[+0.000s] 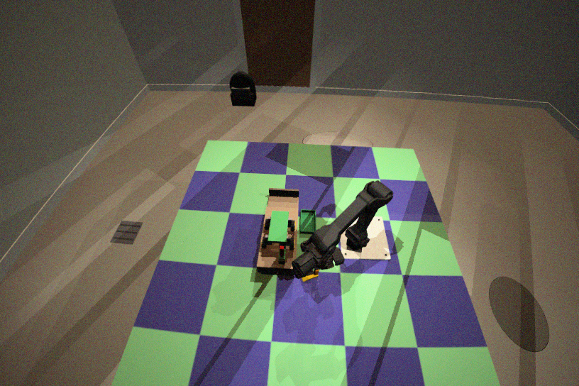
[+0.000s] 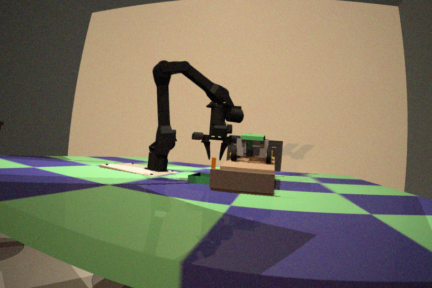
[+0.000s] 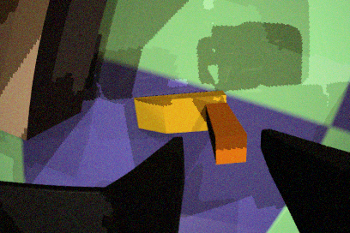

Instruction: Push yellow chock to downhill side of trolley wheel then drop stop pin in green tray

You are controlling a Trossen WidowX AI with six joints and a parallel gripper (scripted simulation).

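The yellow chock is 2 cm ahead of my gripper tip, 1 cm to the left of it and 4 cm below it. The rest, counted from my gripper tip: green tray: 8 cm ahead, 23 cm to the right, 6 cm below; red-headed stop pin: 14 cm ahead, 7 cm above; trolley: 18 cm ahead, 9 cm to the right, 5 cm above.
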